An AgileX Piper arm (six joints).
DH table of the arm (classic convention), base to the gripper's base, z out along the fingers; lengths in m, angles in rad. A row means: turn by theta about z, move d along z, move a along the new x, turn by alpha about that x. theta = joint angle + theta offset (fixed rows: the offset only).
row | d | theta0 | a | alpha
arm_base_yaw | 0.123 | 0 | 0 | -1.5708
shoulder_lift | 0 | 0.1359 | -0.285 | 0
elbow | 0 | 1.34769 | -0.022 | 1.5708
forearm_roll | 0.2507 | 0 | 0 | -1.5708
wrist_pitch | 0 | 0 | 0 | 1.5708
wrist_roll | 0.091 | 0 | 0 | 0
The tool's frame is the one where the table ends.
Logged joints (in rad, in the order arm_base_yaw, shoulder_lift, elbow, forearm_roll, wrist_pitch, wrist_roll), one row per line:
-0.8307, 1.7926, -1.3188, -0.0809, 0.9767, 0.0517
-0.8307, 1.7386, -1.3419, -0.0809, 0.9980, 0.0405
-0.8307, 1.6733, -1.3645, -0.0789, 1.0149, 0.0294
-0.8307, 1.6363, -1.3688, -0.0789, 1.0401, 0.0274
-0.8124, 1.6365, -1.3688, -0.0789, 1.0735, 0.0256
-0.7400, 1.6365, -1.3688, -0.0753, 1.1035, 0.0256
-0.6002, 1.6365, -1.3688, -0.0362, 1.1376, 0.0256
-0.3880, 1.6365, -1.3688, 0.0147, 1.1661, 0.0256
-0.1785, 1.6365, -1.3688, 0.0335, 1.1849, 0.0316
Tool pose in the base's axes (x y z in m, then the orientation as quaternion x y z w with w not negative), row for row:
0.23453, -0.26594, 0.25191, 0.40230, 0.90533, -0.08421, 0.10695
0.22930, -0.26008, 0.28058, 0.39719, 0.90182, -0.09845, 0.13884
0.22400, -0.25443, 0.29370, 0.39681, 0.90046, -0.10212, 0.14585
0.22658, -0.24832, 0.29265, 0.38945, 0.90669, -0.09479, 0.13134
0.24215, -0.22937, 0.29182, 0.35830, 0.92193, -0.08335, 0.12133
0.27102, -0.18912, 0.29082, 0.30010, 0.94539, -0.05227, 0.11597
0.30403, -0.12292, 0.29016, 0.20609, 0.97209, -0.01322, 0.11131
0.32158, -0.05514, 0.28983, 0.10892, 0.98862, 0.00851, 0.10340
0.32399, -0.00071, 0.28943, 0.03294, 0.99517, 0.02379, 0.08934
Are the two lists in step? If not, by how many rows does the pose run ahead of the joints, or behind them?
The pose runs 1 row ahead of the joints: the pose in row i belongs to the joints in row i + 1.
